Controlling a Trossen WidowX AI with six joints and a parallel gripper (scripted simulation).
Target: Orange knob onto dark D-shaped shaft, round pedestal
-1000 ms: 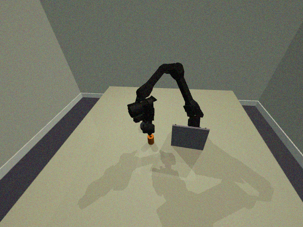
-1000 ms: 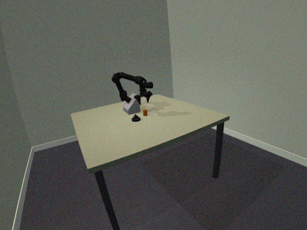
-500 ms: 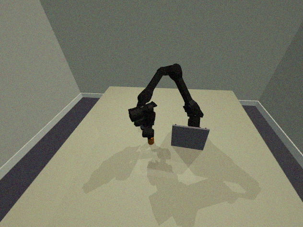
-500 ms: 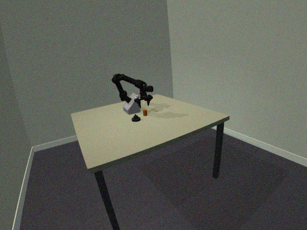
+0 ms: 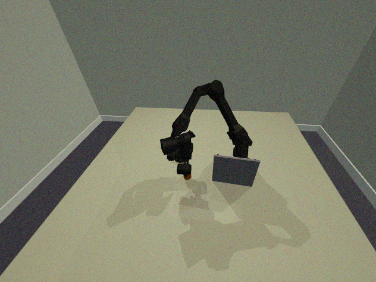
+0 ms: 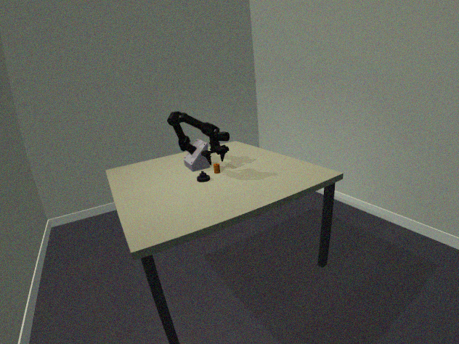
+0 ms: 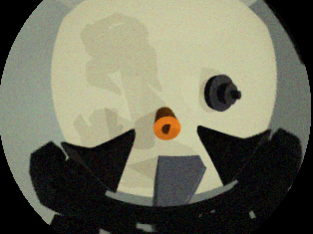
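Now: gripper tip 4 cm above the orange knob. The rest, counted from my gripper tip: round pedestal 8 cm ahead, 12 cm to the right, 4 cm below.
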